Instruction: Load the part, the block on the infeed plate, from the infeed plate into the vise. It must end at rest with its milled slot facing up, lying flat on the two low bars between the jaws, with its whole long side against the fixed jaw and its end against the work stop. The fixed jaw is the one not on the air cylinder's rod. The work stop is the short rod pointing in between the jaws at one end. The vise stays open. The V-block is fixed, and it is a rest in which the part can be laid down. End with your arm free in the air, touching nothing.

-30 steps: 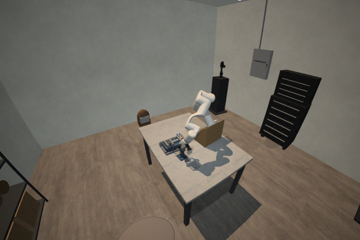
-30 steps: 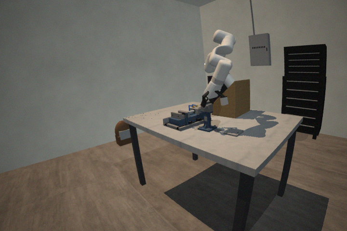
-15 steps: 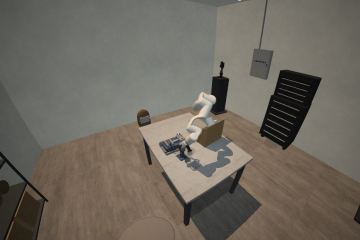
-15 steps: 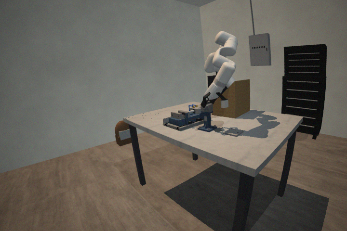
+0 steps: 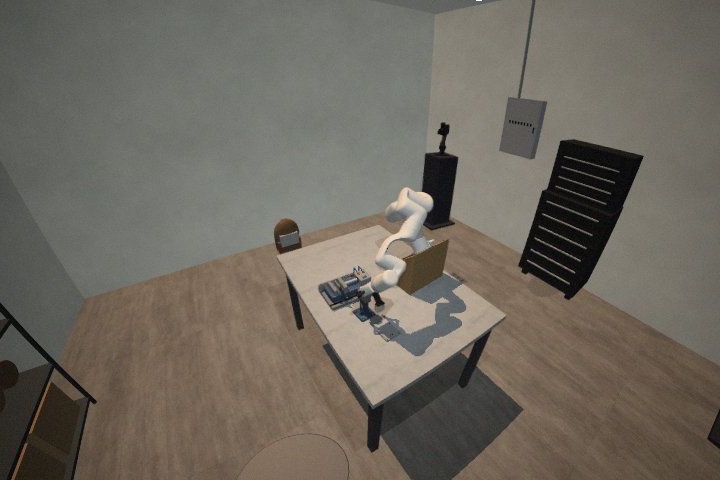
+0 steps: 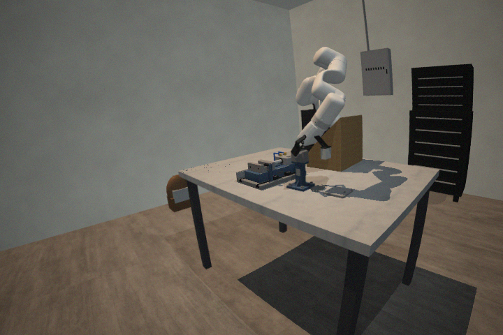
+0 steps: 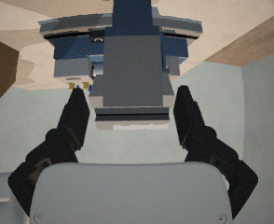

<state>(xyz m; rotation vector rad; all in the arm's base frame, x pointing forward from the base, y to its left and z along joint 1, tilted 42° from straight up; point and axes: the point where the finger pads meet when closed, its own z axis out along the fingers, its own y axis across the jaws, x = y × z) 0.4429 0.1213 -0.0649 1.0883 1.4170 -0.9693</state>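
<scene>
Now: the part right at my hand. Round my hand: moving jaw: 5 cm ahead, 20 cm to the right, 8 cm below; air cylinder rod: 20 cm to the right, 8 cm below; work stop: 8 cm ahead, 15 cm to the right, 7 cm below.
</scene>
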